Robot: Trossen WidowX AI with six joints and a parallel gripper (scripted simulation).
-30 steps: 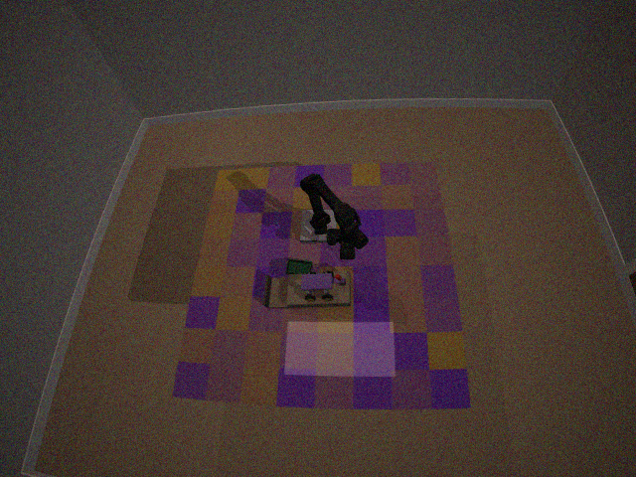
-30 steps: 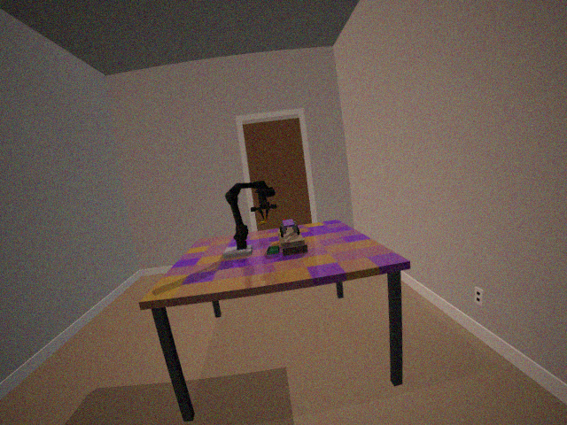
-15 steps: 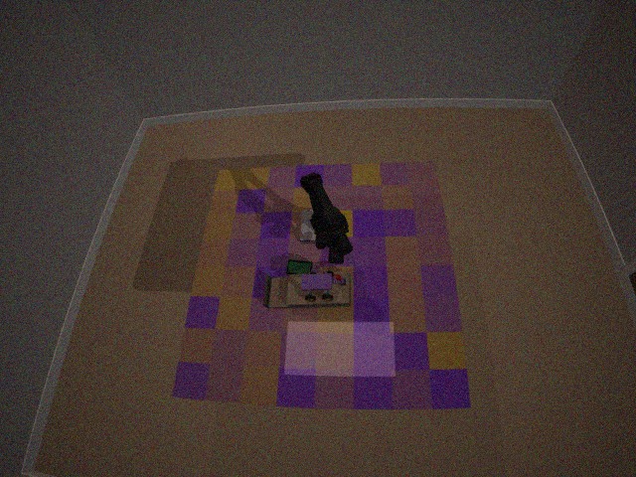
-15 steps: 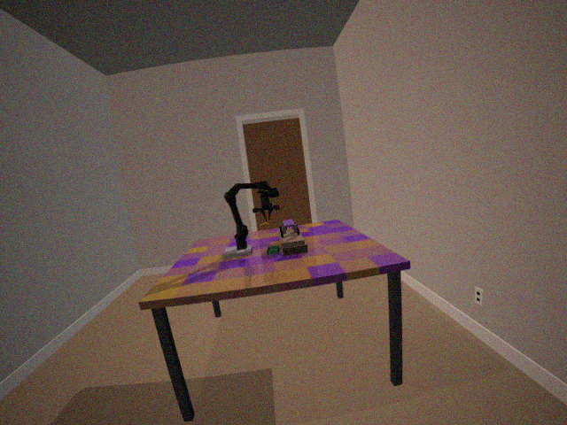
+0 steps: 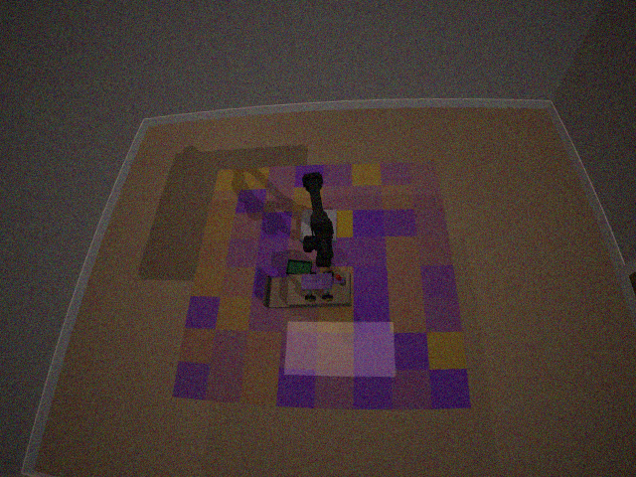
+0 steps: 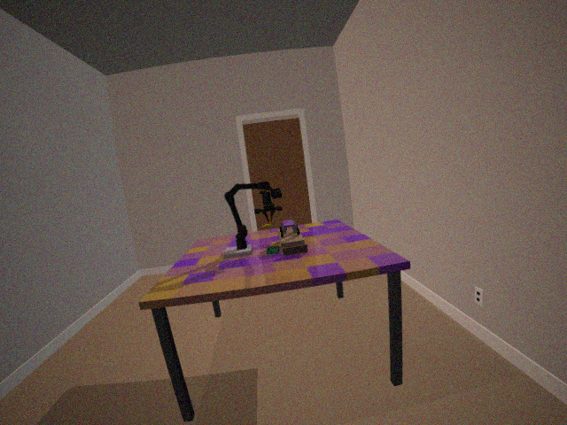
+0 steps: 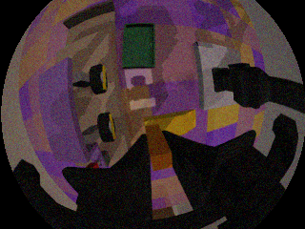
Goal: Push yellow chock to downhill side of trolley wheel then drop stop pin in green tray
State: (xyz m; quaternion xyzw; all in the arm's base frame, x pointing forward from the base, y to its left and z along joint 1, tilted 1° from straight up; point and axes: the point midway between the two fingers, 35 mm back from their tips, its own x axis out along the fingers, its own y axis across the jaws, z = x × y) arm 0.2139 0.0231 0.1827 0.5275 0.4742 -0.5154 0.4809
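Right now my gripper tip is 110 mm short of the red-headed stop pin, 60 mm to the right of it and 40 mm above it. Round my gripper tip: yellow chock: 20 mm behind, 10 mm below; then ramp: 120 mm ahead, 50 mm to the right, 120 mm below; then purple-topped trolley: 120 mm ahead, 40 mm to the right, 60 mm below.
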